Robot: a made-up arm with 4 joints.
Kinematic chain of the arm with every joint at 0, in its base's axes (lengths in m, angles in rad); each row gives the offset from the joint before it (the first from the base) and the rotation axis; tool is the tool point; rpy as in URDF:
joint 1: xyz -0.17 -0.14 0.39 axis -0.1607 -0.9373 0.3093
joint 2: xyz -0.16 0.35 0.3 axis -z
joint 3: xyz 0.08 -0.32 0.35 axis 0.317 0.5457 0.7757
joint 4: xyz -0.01 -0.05 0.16 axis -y
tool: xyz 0.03 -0.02 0 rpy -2.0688 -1.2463 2.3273
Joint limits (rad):
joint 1: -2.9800..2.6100
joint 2: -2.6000..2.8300
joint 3: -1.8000..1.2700
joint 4: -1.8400..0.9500
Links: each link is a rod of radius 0.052 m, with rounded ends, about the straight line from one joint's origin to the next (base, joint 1, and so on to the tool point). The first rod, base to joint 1, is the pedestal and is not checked.
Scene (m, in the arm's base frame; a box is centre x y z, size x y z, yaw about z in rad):
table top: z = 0
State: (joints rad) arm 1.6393 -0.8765 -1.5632 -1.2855
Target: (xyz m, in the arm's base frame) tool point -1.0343 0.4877 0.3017
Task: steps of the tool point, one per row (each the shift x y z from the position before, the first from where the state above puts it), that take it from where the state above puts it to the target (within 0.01 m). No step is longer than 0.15 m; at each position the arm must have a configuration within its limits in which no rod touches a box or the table.
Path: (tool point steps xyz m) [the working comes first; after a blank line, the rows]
Joints at the target: 1.3036 -2.5220 0.7248 -1.4240
Straight joint move there: clear.

1: -0.0258 0.0547 0.0729
2: -0.0207 0.0788 0.0632
3: -0.0158 0.0974 0.0417
4: -0.0122 0.1057 0.0115
5: -0.0108 0.1001 -0.0221
6: -0.0117 0.0806 -0.0523
7: -0.0136 0.0497 -0.0735
8: -0.0152 0.0120 -0.0815

